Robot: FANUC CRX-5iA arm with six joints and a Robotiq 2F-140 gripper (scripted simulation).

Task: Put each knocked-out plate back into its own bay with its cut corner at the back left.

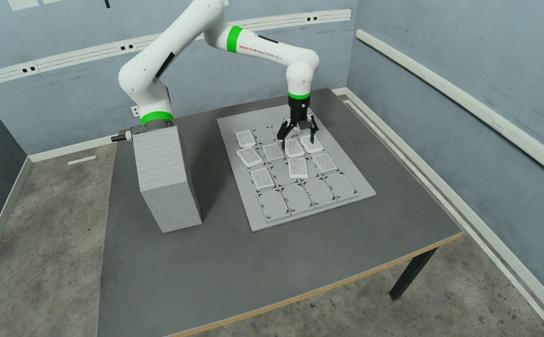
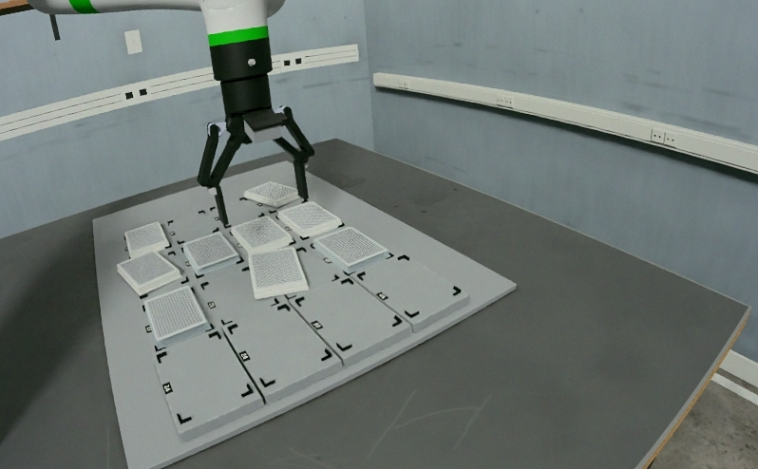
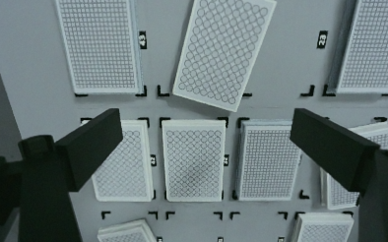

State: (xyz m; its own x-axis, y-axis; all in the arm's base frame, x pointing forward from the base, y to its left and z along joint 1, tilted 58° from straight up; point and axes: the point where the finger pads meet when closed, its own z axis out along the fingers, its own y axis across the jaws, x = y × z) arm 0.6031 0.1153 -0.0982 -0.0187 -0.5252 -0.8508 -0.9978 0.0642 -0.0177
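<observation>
Right now the bay label is 7 cm ahead of my hand, 7 cm to the right of it and 11 cm below it. From my hand the other things lie so: 384-well plate: 20 cm behind, 7 cm to the right, 10 cm below; label 22: 14 cm behind, 10 cm to the left, 11 cm below.
</observation>
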